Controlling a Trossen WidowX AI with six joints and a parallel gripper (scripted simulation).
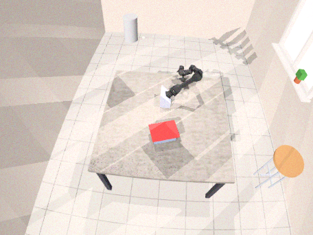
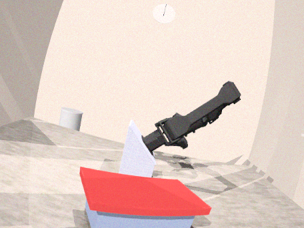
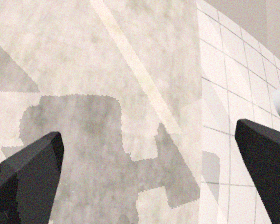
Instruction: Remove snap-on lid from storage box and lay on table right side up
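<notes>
Right now the lid is 750 mm ahead of my gripper tip, 160 mm to the right of it and 10 mm above it. Round my gripper tip: storage box 750 mm ahead, 160 mm to the right, 40 mm below.
</notes>
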